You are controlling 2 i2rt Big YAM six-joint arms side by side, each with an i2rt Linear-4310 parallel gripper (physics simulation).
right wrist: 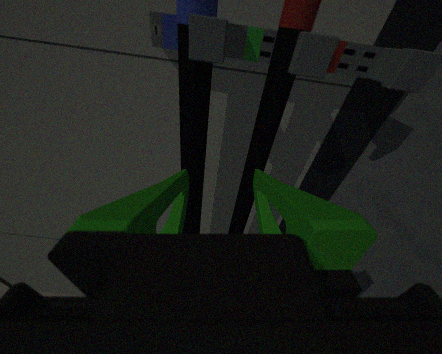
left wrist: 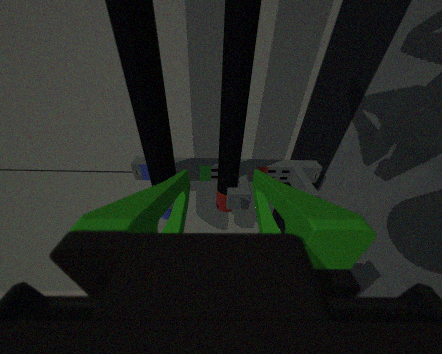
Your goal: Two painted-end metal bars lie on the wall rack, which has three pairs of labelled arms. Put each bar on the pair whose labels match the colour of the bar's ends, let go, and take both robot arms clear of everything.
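Frame: origin at the left arm's base, x ahead, y left, z up, level; metres.
Where they show: left gripper, fingertip midpoint: (left wrist: 221, 176); right gripper, fingertip midpoint: (right wrist: 221, 176).
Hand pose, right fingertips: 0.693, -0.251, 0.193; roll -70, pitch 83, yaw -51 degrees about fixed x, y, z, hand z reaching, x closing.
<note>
After its pixels a point has its place, as x, y, z.
The blue-ended bar (left wrist: 137, 65) {0.700, -0.027, 0.225} (right wrist: 194, 105) {0.766, -0.255, 0.225} and the red-ended bar (left wrist: 234, 80) {0.702, -0.019, 0.152} (right wrist: 272, 105) {0.773, -0.262, 0.152} lie along the wall rack (left wrist: 300, 167) (right wrist: 207, 39). In the right wrist view, the blue-ended bar rests at the arm beside the blue label (right wrist: 170, 31) {0.812, -0.295, 0.253}. The red-ended bar is at the arm beside the green label (right wrist: 254, 44) (left wrist: 205, 173); the red label (right wrist: 336, 57) {0.812, -0.295, 0.100} is further right. My left gripper (left wrist: 221, 176) {0.632, 0.018, 0.162} is open, its fingertips either side of the red-ended bar in view, apart from it. My right gripper (right wrist: 221, 176) {0.693, -0.251, 0.193} is open; both bars pass between its fingertips in view, apart from them.
A wide dark beam (left wrist: 345, 70) {0.750, -0.011, 0.033} (right wrist: 345, 135) {0.809, -0.213, 0.036} runs beside the bars on the right in both views. The rack arm (right wrist: 415, 65) {0.763, -0.313, 0.069} right of the red label carries no painted-end bar. Dark shadows fall at the right of the left wrist view.
</note>
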